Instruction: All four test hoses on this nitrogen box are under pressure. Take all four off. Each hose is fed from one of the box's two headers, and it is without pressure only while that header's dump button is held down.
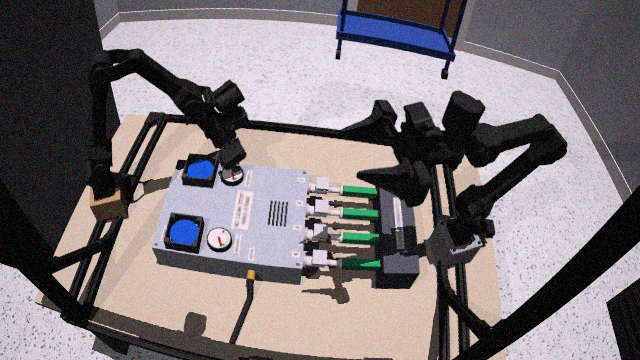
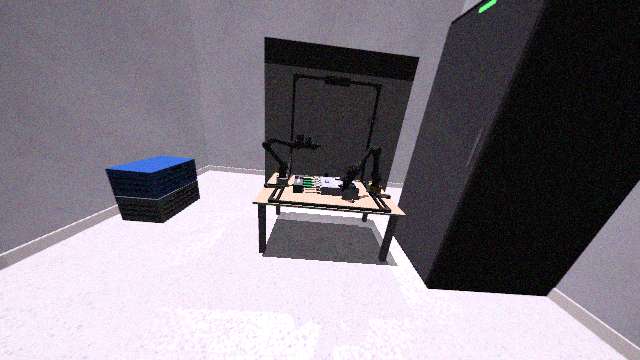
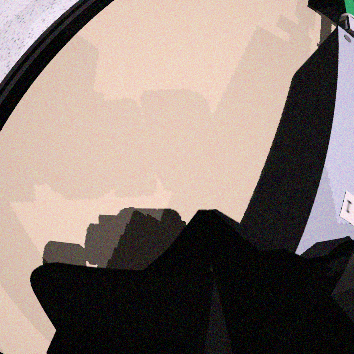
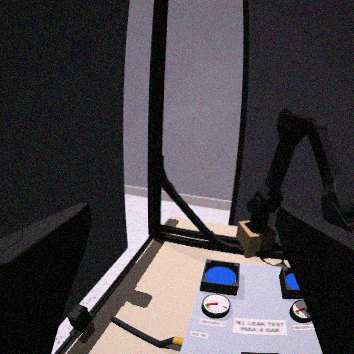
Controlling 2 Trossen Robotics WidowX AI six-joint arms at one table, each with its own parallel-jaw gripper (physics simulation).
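Frame: origin at the left arm's base, x ahead, y left, z up, level; metres.
Where they show: left gripper, fingertip midpoint: [image 2: 341, 191] [image 3: 206, 218]; right gripper, fingertip midpoint: [image 1: 347, 152] [image 2: 319, 145] [image 4: 186, 216]; left arm's base, link origin: [image 1: 104, 188] [image 2: 374, 185] [image 4: 256, 226]; right arm's base, link origin: [image 1: 460, 233] [image 2: 282, 176].
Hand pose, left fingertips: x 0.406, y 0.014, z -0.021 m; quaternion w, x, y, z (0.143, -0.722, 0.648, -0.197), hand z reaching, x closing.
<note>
Things, the pixels of their centre, and the offset from my left fingertips. "pt": a spot on its surface instead.
- dark block, surface spot: [image 1: 397, 264] pt dy -0.423, dx +0.241, dz +0.017 m
- black supply hose with a yellow fitting, surface spot: [image 4: 177, 340] [image 1: 252, 275] pt dy -0.335, dx -0.061, dz -0.015 m
The grey nitrogen box [image 1: 258, 189] [image 4: 260, 302] [image 2: 329, 186] lies on the table. It has two blue dump buttons, a far one [image 1: 201, 169] and a near one [image 1: 183, 232], and two gauges [image 1: 219, 239]. Four green hoses [image 1: 358, 191] [image 1: 360, 214] [image 1: 360, 238] [image 1: 361, 264] are plugged into its right side. My left gripper [image 1: 230, 165] [image 3: 206, 218] [image 2: 347, 186] is shut and empty. It points down over the far gauge, just right of the far button. My right gripper [image 1: 351, 153] [image 2: 315, 146] is open and empty, high above the hoses.
A dark block [image 1: 397, 264] holds the hoses' far ends. A black supply hose with a yellow fitting [image 1: 251, 275] [image 4: 177, 340] leaves the box's front. Black frame rails [image 1: 290, 126] edge the table. A blue cart [image 1: 390, 32] stands beyond it.
</note>
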